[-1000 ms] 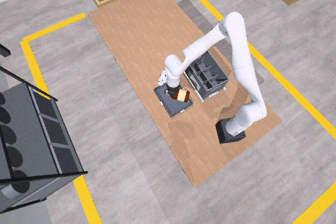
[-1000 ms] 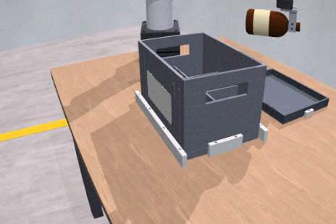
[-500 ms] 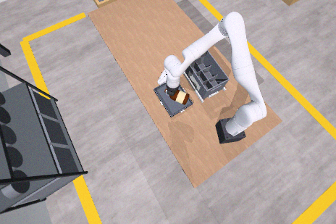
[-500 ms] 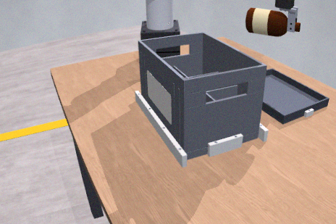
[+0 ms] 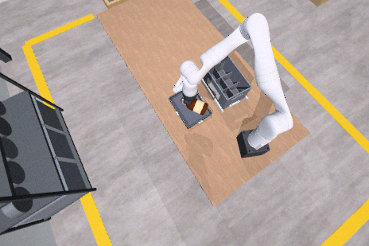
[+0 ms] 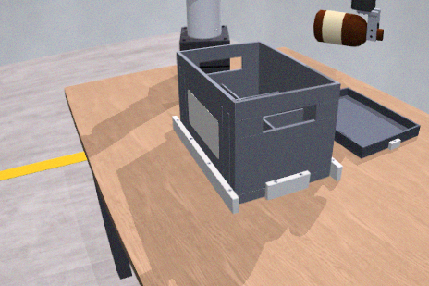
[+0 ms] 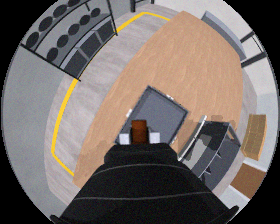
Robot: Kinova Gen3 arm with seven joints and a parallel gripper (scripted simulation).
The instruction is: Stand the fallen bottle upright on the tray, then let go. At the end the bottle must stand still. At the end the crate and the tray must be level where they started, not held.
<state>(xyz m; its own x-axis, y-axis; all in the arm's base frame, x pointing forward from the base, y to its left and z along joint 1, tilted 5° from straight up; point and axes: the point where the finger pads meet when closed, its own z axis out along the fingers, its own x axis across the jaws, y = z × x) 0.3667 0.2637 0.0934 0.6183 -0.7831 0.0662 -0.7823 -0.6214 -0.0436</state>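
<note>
Now: the brown bottle 4 cm behind my hand, 3 cm to the right of it and 1 cm below it. From my hand the other things lie so: dark grey tray (2 cm ahead, 5 cm to the right, 19 cm below); then dark grey crate (4 cm ahead, 32 cm to the right, 12 cm below).
</note>
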